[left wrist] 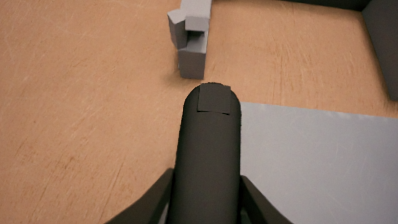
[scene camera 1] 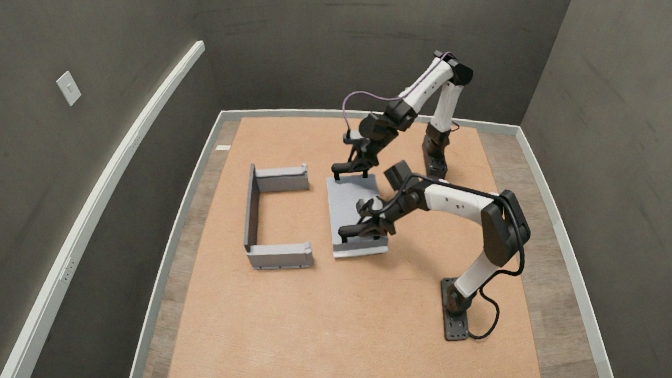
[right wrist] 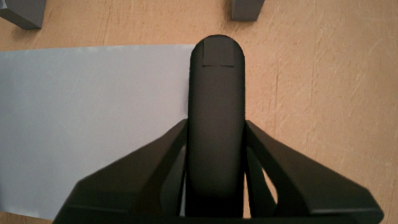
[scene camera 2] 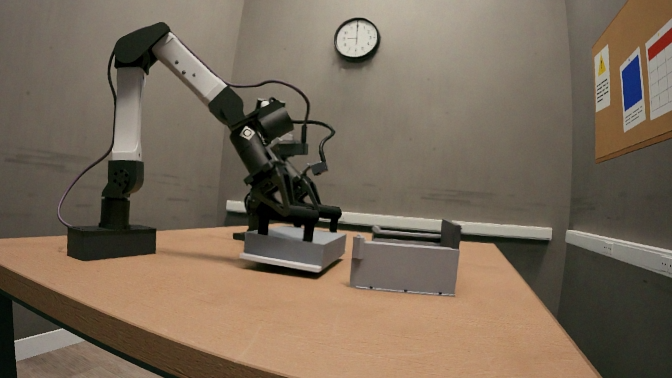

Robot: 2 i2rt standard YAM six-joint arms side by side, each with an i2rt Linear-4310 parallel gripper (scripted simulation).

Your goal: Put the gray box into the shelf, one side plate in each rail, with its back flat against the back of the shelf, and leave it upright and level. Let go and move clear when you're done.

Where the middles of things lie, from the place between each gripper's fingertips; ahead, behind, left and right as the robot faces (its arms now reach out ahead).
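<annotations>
The gray box [scene camera 2: 318, 249] sits 20 mm behind my right hand [scene camera 2: 290, 215], 120 mm to the left of it and 50 mm below it. Counting from that same right hand, I find the back plate [scene camera 1: 252, 185] 160 mm to the left, 300 mm ahead and 30 mm below.
From my left hand [scene camera 2: 320, 212], the gray box is 10 mm ahead, 120 mm to the right and 50 mm below. The back plate, seen from my left hand, is 80 mm to the right and 340 mm ahead, and it sits 30 mm below.
</annotations>
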